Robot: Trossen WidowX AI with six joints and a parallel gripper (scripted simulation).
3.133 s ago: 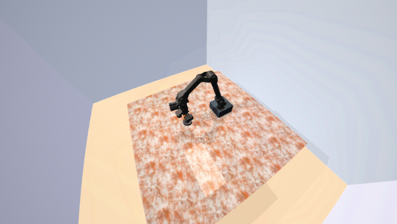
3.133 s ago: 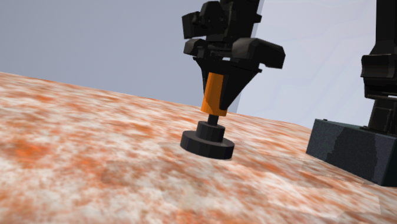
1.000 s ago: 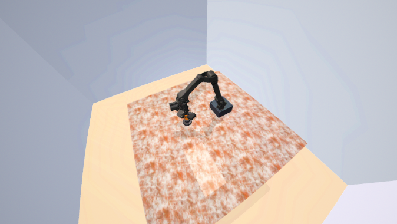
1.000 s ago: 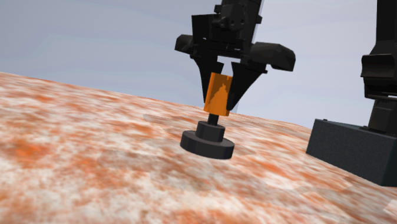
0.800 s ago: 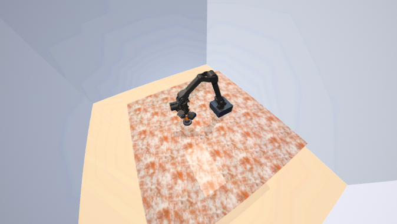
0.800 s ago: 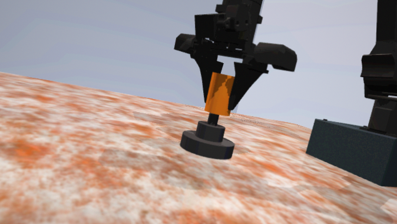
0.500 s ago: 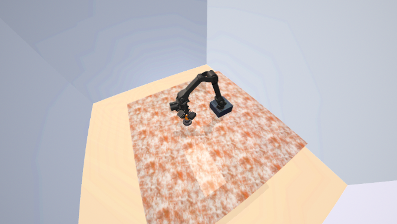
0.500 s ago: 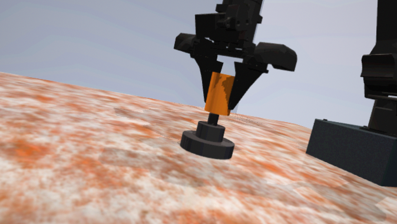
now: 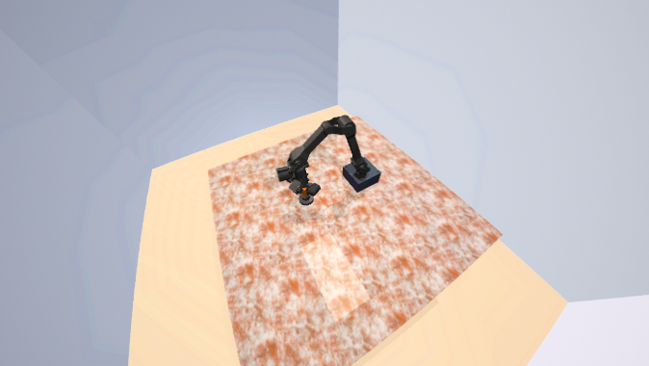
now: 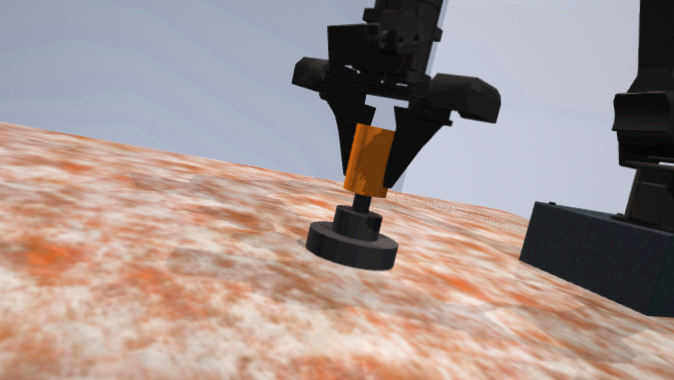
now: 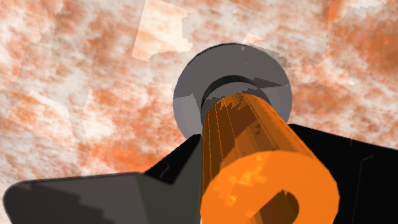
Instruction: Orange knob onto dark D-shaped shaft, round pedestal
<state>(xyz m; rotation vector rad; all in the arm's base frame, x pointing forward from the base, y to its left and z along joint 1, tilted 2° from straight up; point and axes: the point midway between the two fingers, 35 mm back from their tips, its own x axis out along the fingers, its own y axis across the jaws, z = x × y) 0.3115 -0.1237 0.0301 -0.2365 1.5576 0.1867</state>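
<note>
Now: the orange knob 20 mm above my gripper tip. From my gripper tip the other things lie so: pedestal 40 mm below.
</note>
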